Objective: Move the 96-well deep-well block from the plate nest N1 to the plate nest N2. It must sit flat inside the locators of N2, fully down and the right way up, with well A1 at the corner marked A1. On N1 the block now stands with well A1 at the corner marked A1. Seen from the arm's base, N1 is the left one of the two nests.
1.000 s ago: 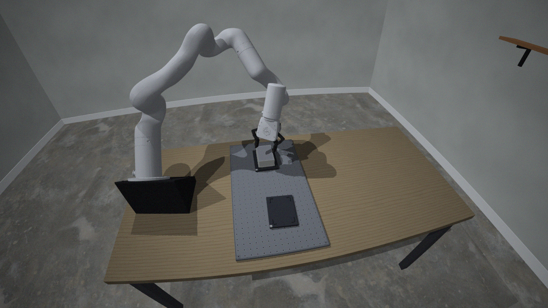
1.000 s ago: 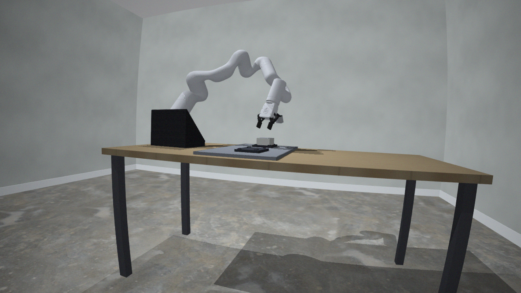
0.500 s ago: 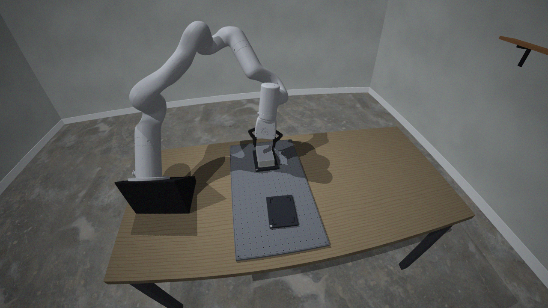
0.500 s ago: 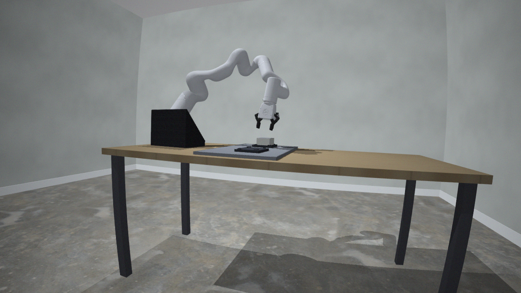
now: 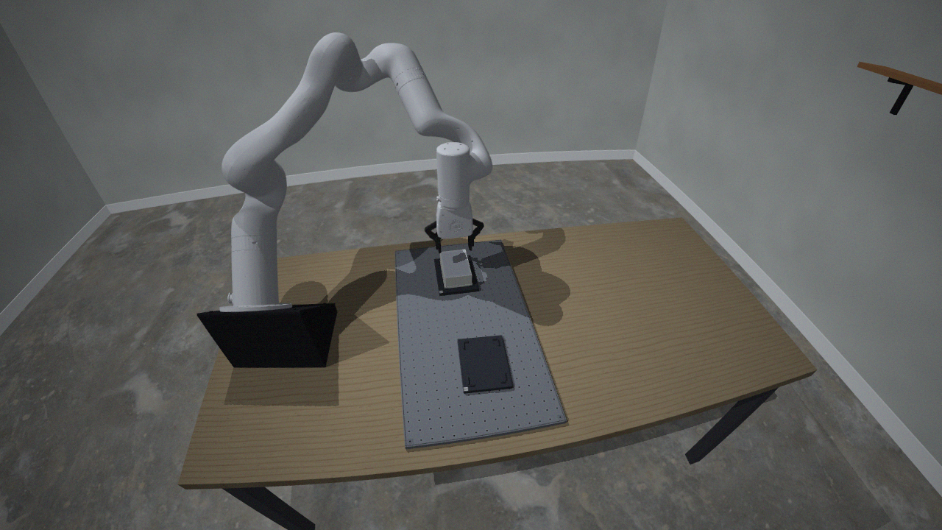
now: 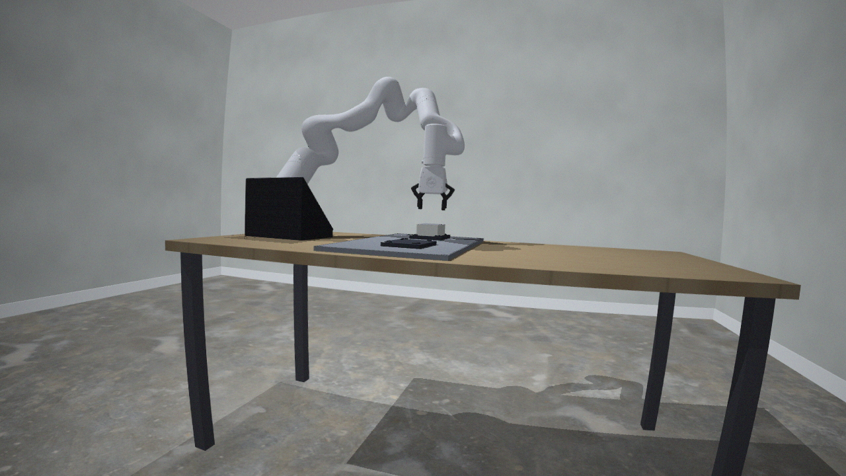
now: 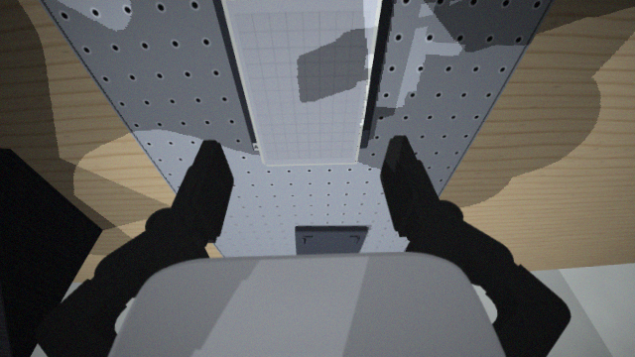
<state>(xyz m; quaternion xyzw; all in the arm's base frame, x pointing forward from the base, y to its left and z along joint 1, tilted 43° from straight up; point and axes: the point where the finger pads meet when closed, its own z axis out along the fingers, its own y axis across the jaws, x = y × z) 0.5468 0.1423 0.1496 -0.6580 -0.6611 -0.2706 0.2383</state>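
My gripper is now 8 cm above the 96-well deep-well block.
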